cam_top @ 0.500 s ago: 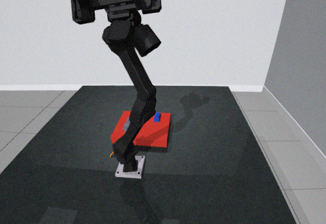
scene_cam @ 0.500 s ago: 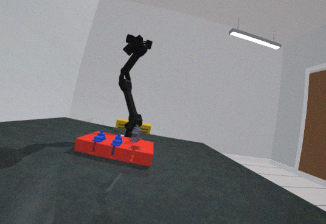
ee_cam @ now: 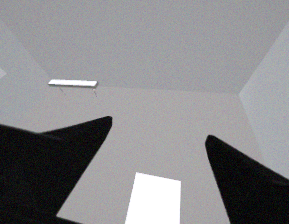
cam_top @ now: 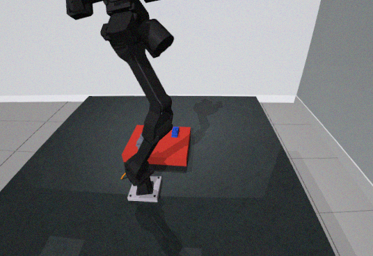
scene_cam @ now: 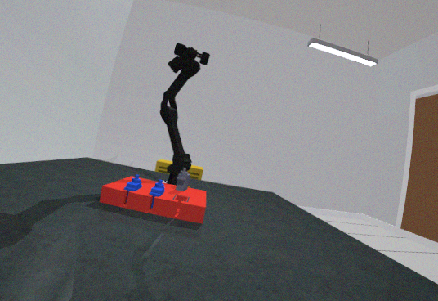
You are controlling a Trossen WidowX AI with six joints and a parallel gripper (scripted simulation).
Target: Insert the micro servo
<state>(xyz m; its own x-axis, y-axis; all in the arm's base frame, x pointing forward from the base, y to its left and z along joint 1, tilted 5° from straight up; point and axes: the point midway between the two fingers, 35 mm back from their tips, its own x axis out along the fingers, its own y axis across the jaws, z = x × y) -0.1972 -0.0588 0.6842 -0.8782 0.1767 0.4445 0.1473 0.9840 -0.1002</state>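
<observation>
My gripper tip is 400 mm short of the red deck, 20 mm to the left of it and 710 mm above it.
</observation>
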